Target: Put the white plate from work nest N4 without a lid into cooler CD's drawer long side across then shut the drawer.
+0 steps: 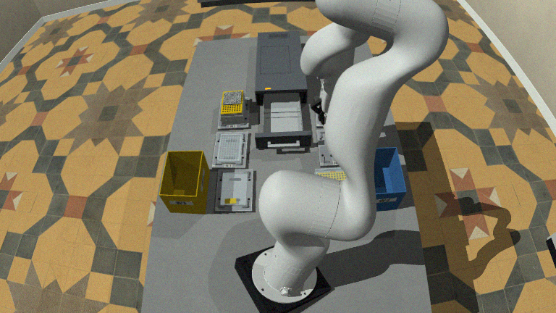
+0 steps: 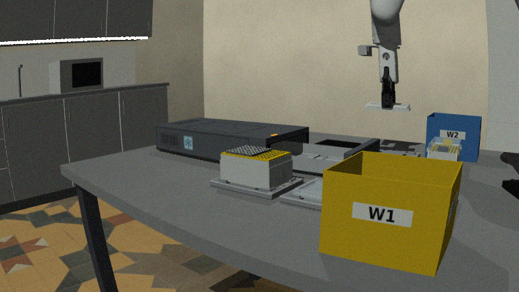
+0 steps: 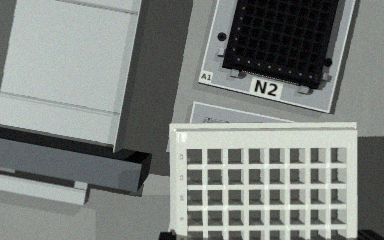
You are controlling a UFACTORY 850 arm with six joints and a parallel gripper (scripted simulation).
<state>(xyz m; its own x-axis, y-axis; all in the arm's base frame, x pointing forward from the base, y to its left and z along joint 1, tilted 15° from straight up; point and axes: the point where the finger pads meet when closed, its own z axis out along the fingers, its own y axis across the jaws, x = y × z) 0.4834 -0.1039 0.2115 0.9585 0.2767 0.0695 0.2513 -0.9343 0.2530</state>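
The drawer lies 120 mm ahead of my hand, 180 mm to the left of it and 120 mm below it. Round my hand: work nest N4: 10 mm behind, 20 mm to the right, 150 mm below; then blue bin W2: 180 mm behind, 160 mm to the right, 120 mm below; then white plate: 10 mm below.
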